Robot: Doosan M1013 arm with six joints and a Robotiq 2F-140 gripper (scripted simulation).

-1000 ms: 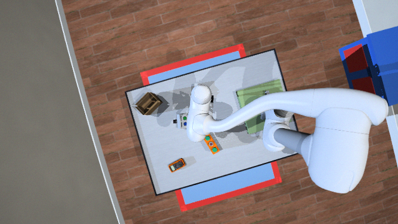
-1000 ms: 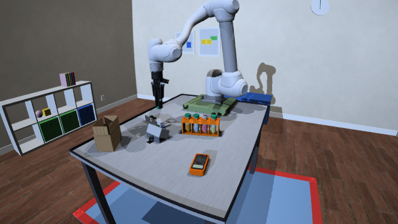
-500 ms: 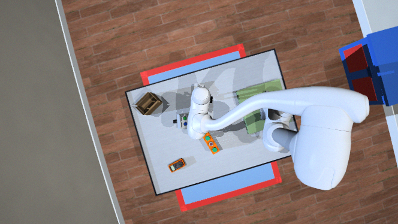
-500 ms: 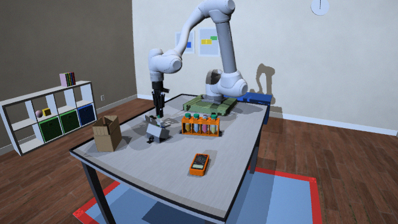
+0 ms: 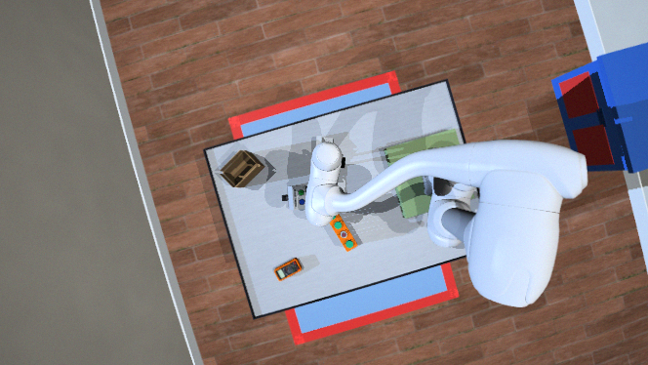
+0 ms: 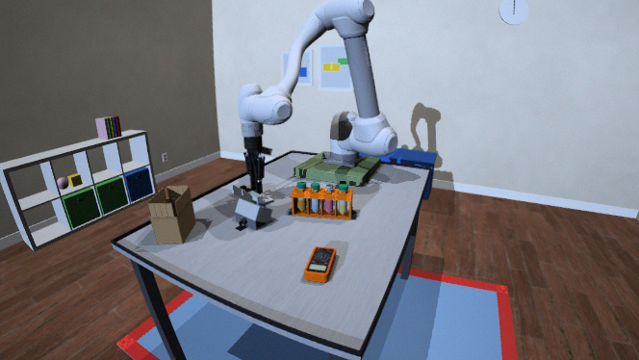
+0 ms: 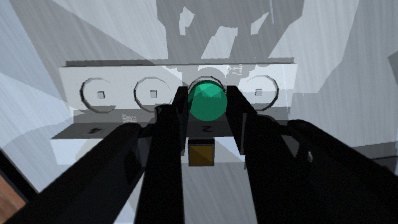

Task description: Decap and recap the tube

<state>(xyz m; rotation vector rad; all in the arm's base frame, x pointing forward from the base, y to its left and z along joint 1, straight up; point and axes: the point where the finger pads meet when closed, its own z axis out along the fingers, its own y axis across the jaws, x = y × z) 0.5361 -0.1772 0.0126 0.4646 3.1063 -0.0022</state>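
My gripper is now 16 cm short of the blue key, 15 cm to the right of it and 1 cm below it. Also, from my hand: key housing: 17 cm ahead, 13 cm to the left, 1 cm below; green key: 15 cm ahead, 11 cm to the left, 1 cm above.
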